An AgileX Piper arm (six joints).
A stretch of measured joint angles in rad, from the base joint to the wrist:
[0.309 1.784 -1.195 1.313 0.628 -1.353]
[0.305 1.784 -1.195 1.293 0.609 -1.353]
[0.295 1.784 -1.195 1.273 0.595 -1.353]
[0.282 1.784 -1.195 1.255 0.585 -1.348]
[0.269 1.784 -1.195 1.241 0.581 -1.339]
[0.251 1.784 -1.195 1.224 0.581 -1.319]
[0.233 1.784 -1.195 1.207 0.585 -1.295]
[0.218 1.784 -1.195 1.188 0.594 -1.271]
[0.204 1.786 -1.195 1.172 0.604 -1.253]
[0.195 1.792 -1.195 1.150 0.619 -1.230]
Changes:
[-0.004 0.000 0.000 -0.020 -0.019 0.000]
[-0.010 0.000 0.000 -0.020 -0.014 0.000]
[-0.013 0.000 0.000 -0.018 -0.010 0.005]
[-0.013 0.000 0.000 -0.014 -0.004 0.009]
[-0.018 0.000 0.000 -0.017 0.000 0.020]
[-0.018 0.000 0.000 -0.017 0.004 0.024]
[-0.015 0.000 0.000 -0.019 0.009 0.024]
[-0.014 0.002 0.000 -0.016 0.010 0.018]
[-0.009 0.006 0.000 -0.022 0.015 0.023]

